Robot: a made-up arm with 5 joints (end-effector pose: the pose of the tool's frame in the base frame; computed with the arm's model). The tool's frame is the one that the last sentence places. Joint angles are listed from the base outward.
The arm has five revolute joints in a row. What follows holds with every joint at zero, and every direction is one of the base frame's. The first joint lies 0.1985 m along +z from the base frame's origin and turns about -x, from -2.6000 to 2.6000 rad. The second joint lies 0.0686 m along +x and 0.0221 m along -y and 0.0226 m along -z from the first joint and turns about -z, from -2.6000 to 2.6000 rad. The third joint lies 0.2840 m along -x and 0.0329 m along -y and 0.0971 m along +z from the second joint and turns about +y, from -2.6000 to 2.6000 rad. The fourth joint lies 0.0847 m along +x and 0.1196 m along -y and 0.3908 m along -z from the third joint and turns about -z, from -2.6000 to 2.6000 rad. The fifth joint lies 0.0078 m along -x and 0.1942 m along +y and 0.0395 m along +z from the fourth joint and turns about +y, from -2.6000 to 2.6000 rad. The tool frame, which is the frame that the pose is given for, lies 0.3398 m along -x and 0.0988 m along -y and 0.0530 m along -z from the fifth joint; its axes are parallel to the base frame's.
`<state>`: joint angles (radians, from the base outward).
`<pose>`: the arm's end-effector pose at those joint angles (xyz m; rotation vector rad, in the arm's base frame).
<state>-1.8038 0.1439 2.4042 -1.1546 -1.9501</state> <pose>-0.6853 -0.5254 0.2039 2.6362 1.1220 -0.3094</pose>
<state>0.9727 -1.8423 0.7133 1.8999 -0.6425</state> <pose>0.1483 -0.7313 0.3054 -1.5904 -0.7191 0.5888</pose>
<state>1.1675 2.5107 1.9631 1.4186 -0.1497</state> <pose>0.7909 0.2236 0.0054 1.2395 0.9095 -2.5474</pose>
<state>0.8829 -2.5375 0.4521 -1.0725 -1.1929</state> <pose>0.6808 -0.5494 0.0385 1.2169 1.8155 1.9982</pose>
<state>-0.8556 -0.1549 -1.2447 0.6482 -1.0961</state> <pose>0.4391 0.0912 0.1580 0.6465 -1.7632 -1.6361</pose>
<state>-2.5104 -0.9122 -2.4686 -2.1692 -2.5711</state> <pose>0.1243 -0.3114 -0.0121 1.6452 1.6967 0.0490</pose>
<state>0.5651 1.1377 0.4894 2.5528 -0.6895</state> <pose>-0.1382 -0.1752 -0.4240 1.0415 -0.0569 2.2907</pose>
